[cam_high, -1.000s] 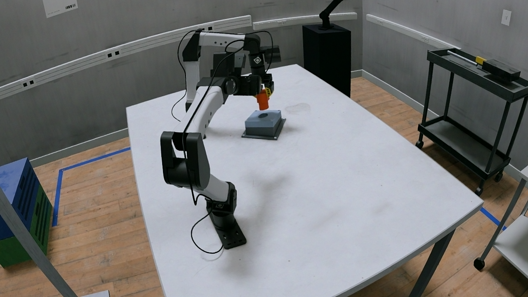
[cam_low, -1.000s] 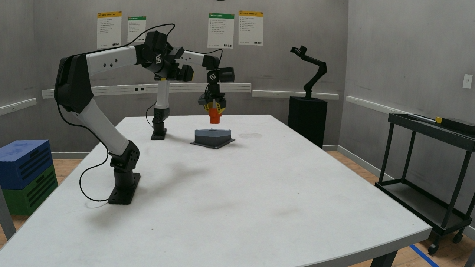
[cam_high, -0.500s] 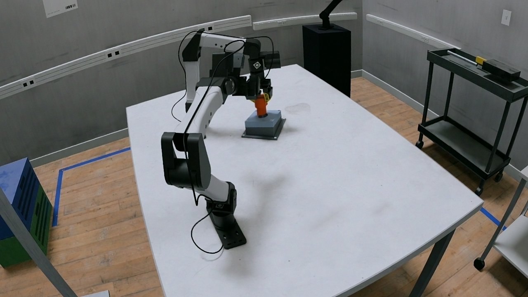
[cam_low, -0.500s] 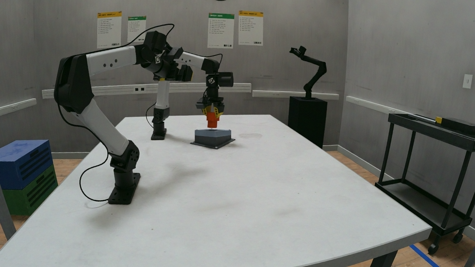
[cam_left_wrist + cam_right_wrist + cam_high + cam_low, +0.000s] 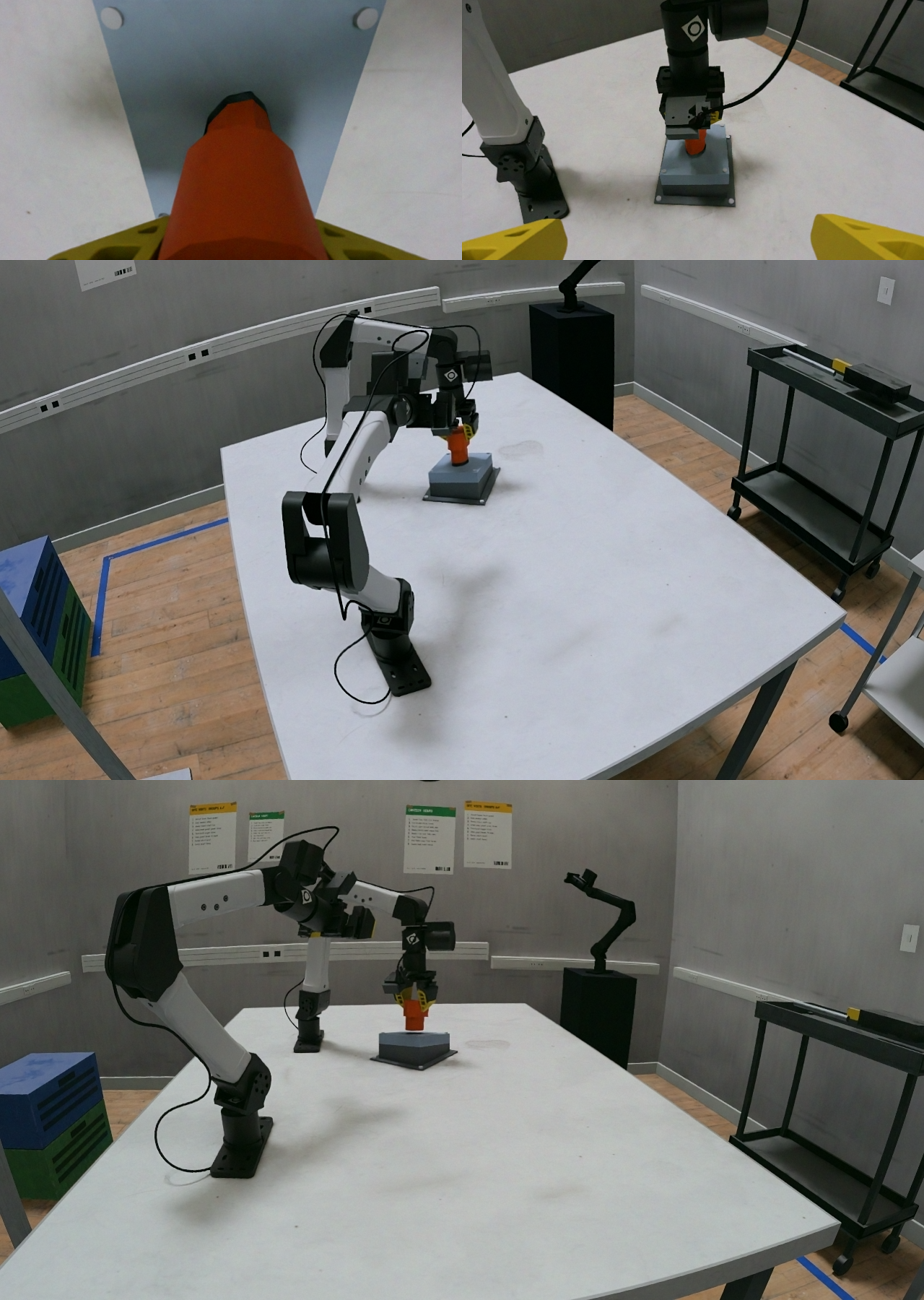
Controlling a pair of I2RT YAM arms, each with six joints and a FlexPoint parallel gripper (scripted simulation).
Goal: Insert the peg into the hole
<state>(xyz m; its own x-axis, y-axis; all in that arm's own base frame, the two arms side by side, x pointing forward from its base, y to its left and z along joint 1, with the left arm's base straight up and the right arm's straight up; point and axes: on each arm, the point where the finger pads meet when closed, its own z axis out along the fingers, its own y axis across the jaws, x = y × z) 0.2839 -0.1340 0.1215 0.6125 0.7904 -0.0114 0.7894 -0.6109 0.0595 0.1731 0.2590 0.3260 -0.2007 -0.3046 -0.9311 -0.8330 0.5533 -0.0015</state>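
Observation:
Now: left hand 20 mm above the orange peg. The rest, counted from my left hand: dark base: 10 mm to the right, 90 mm below; blue-grey plate: 10 mm to the right, 80 mm below.

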